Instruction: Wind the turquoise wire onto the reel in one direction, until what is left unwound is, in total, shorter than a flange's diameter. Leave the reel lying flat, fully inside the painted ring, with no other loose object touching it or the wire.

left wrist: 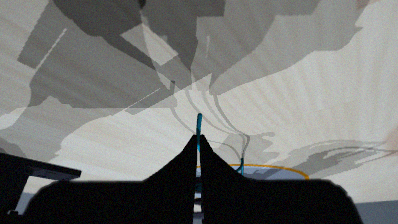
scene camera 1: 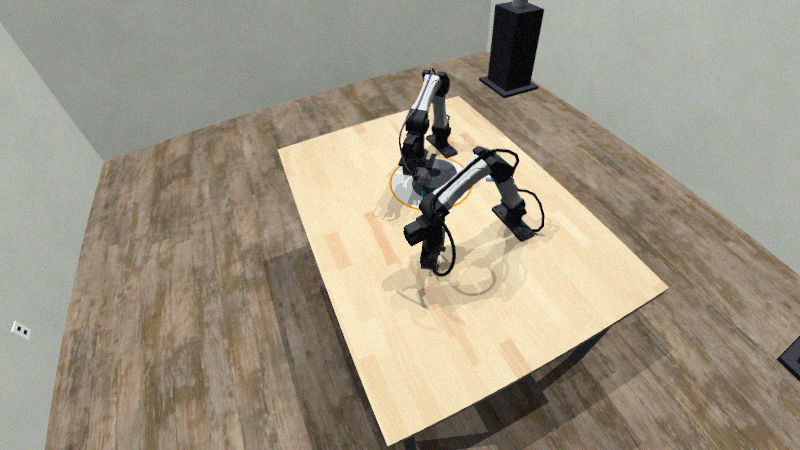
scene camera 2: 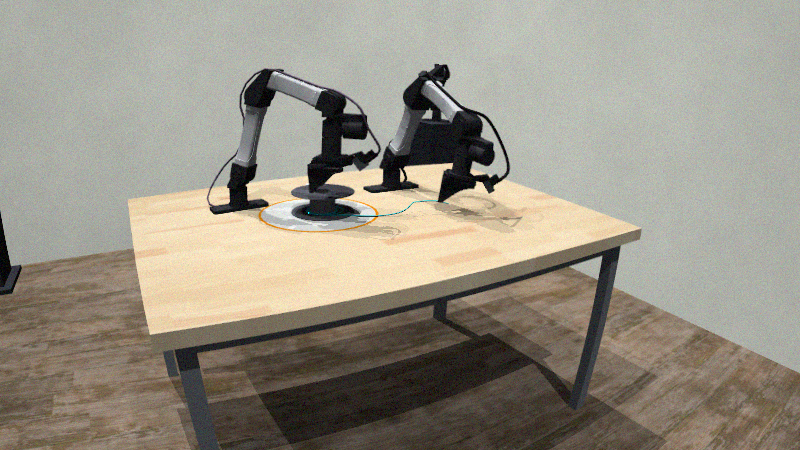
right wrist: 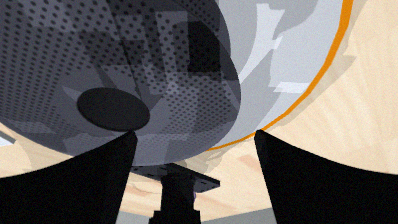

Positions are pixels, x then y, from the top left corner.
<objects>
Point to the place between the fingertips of my left gripper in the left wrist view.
198, 137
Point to a dark reel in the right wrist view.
At 81, 81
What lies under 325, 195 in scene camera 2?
A dark reel.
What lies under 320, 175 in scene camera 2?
My right gripper.
</objects>
